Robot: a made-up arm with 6 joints. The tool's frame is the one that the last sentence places. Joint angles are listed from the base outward.
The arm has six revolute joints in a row. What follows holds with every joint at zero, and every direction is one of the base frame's.
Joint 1 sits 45.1 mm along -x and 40.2 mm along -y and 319.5 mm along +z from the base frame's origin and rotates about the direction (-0.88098, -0.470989, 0.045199), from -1.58 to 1.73 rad.
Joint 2 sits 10.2 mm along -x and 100.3 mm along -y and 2 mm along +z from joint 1 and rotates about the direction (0.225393, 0.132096, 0.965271), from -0.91 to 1.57 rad.
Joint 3 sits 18.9 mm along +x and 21.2 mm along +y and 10.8 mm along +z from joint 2 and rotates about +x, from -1.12 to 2.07 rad.
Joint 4 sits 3.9 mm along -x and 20.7 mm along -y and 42.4 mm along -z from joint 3 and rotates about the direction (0.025, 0.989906, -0.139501), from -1.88 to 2.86 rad.
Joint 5 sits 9 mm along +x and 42.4 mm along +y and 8.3 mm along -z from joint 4 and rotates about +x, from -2.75 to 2.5 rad.
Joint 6 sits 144.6 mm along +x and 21.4 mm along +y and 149.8 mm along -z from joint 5 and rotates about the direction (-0.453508, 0.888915, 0.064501), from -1.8 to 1.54 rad.
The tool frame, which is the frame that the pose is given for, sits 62.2 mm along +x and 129 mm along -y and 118.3 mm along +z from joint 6; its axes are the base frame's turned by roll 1.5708, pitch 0 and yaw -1.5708 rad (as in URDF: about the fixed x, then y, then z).
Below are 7 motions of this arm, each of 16 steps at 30 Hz.
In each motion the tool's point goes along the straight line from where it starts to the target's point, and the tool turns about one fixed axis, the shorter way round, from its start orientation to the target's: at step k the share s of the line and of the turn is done. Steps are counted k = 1, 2, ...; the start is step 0. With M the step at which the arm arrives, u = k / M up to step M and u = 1 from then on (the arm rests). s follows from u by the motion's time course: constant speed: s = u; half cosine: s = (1 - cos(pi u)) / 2; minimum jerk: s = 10 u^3 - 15 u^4 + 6 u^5.
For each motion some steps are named. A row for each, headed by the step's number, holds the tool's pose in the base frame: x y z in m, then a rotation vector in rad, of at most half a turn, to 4 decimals.
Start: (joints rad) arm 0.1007 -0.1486 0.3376 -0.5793 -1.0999 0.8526
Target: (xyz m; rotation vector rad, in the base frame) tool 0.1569 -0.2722 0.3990 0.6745 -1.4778 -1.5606
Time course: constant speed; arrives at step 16
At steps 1, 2, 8, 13, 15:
1: 0.1856 -0.2288 0.4740 -0.1778 -1.8057 -1.0321
2: 0.1837 -0.2317 0.4690 -0.1218 -1.7923 -1.0721
8: 0.1722 -0.2491 0.4390 0.2176 -1.6865 -1.2989
13: 0.1626 -0.2635 0.4140 0.5030 -1.5651 -1.4683
15: 0.1588 -0.2693 0.4040 0.6174 -1.5081 -1.5307

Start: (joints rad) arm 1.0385 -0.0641 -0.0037 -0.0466 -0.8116 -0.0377
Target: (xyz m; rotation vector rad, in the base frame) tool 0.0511 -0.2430 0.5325 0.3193 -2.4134 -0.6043
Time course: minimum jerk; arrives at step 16
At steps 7, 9, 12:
7: 0.0814 -0.1353 0.5411 0.1627 -2.2262 0.0087
9: 0.0700 -0.1758 0.5379 0.2211 -2.3102 -0.2154
12: 0.0562 -0.2249 0.5339 0.2927 -2.3902 -0.4974

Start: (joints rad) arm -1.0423 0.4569 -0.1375 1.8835 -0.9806 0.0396
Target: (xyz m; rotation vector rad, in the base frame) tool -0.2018 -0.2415 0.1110 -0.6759 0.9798 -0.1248
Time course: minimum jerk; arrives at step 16
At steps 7, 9, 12, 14, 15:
7: -0.1818 -0.0681 0.0762 0.0589 0.9074 -0.1400
9: -0.1893 -0.1334 0.0893 -0.2167 0.9440 -0.1357
12: -0.1984 -0.2124 0.1051 -0.5518 0.9733 -0.1282
14: -0.2013 -0.2370 0.1101 -0.6566 0.9789 -0.1254
15: -0.2017 -0.2409 0.1109 -0.6732 0.9797 -0.1249

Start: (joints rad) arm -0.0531 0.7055 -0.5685 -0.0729 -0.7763 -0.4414
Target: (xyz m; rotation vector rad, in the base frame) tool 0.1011 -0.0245 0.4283 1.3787 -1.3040 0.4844
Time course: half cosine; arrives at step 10
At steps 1, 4, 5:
1: 0.1283 -0.0797 0.3833 1.3584 -1.2542 0.3123
4: 0.1194 -0.0615 0.3981 1.3657 -1.2711 0.3686
5: 0.1150 -0.0528 0.4052 1.3690 -1.2790 0.3958

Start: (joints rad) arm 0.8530 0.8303 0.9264 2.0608 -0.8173 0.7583
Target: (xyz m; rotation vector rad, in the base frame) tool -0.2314 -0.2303 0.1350 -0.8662 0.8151 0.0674
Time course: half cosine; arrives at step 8
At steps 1, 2, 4, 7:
1: -0.2400 -0.2362 0.1244 -0.9264 0.8320 0.3626
2: -0.2390 -0.2355 0.1256 -0.9202 0.8307 0.3291
4: -0.2358 -0.2334 0.1295 -0.8989 0.8253 0.2204
7: -0.2317 -0.2305 0.1346 -0.8688 0.8160 0.0790

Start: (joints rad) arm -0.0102 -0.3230 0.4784 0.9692 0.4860 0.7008
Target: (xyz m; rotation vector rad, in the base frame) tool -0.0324 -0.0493 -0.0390 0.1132 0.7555 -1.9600
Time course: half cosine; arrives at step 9
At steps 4, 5, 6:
4: 0.0429 -0.0533 -0.0054 0.4076 0.5519 -2.0041
5: 0.0206 -0.0522 -0.0153 0.3208 0.6134 -1.9946
6: -0.0003 -0.0510 -0.0247 0.2390 0.6703 -1.9830

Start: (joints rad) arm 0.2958 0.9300 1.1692 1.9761 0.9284 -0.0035
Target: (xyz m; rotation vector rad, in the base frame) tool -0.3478 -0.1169 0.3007 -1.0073 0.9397 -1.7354
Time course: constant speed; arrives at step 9
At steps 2, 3, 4, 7, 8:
2: -0.3279 -0.1483 0.2874 -0.8260 0.9853 -1.4987
3: -0.3308 -0.1438 0.2893 -0.8517 0.9799 -1.5326
4: -0.3336 -0.1393 0.2912 -0.8775 0.9741 -1.5666
7: -0.3421 -0.1259 0.2969 -0.9552 0.9546 -1.6680
8: -0.3450 -0.1214 0.2988 -0.9812 0.9474 -1.7017

